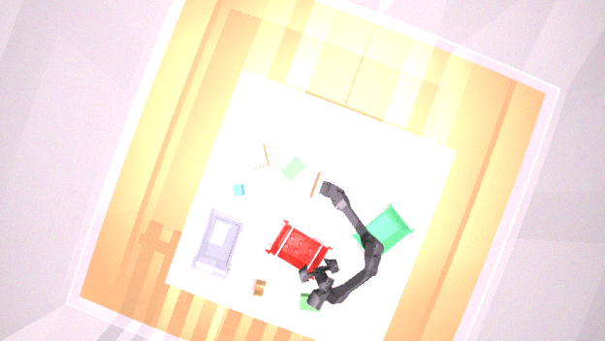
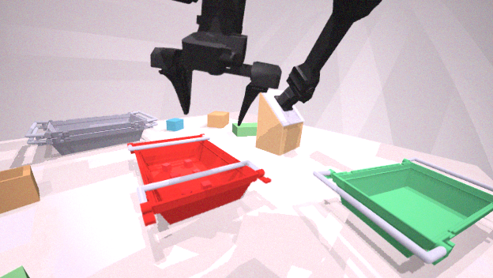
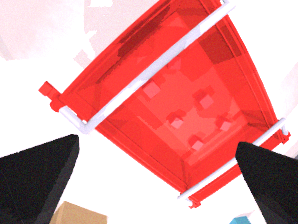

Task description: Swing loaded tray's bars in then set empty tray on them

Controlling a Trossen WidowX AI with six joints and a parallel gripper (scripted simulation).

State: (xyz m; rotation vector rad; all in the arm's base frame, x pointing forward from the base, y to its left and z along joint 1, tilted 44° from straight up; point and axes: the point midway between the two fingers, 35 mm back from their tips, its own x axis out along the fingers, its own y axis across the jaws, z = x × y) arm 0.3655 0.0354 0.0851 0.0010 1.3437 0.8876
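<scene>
My gripper tip is now 31 cm to the right of the green tray, 23 cm past it and 11 cm above it. Round my gripper tip: brown box: 30 cm ahead, 22 cm to the right, 14 cm below; blue cube: 51 cm to the right, 19 cm behind, 13 cm below.
</scene>
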